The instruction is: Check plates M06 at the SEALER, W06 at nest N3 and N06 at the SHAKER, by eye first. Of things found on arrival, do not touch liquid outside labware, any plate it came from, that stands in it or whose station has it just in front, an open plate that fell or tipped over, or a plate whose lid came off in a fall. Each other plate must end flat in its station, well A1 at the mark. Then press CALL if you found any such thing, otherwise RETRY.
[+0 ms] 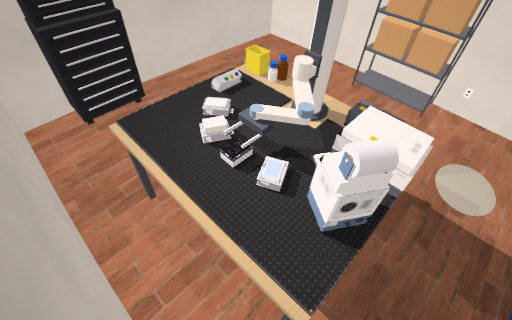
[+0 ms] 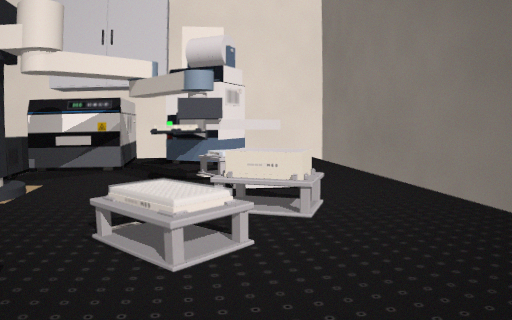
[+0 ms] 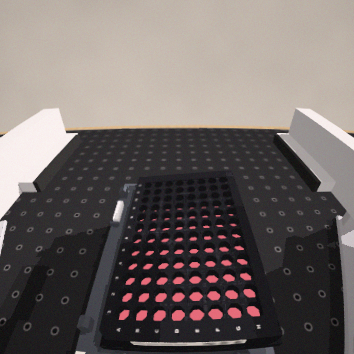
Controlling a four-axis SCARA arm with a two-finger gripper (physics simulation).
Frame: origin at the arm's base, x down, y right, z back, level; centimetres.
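Seen in the pictures: gripper, fingertip midpoint: (image 1: 232,139) (image 2: 272,124) (image 3: 176,122).
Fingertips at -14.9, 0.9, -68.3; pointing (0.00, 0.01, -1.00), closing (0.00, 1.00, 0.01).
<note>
Offsets run from my fingertips to a thing's top centre, as dx, dy, dz. "pt": to the spot under its first point.
My gripper (image 1: 234,139) (image 3: 176,122) is open and empty, its fingers spread wide on either side of and above a black plate {+5.8, +0.6, +2.2} (image 1: 236,146) (image 3: 182,260) with pink liquid in its wells. That plate lies on a low nest {pt +8.5, -5.2, -1.8} (image 1: 237,158) (image 3: 97,290); more nest shows along its left side than its right. Whether it is tilted I cannot tell, and its code is unreadable. Plate W06 {+7.2, -23.0, +5.7} (image 1: 274,169), with pale blue contents, lies on its nest {pt +13.1, -25.8, -0.3} (image 1: 268,185). The sealer {-32.0, -57.2, +11.5} (image 1: 345,190) (image 2: 231,120) has a pale plate {pt +1.0, -38.4, +19.2} (image 2: 184,127) on its dark tray {pt +2.4, -36.7, +26.6} (image 2: 160,132); its code is unreadable.
A plate marked M09 {+7.0, +39.1, +21.2} (image 1: 217,103) (image 2: 170,194) and a taller one marked M60 {+4.1, +21.4, +5.3} (image 1: 215,124) (image 2: 267,164) stand on nests. A button panel {+5.2, +58.4, +46.9} (image 1: 227,80), yellow bin {pt +2.9, +55.0, +74.8} (image 1: 257,60) and bottles (image 1: 273,73) (image 1: 283,68) are at the back. A white machine {-8.5, -55.9, +53.3} (image 1: 390,132) is beside the sealer.
</note>
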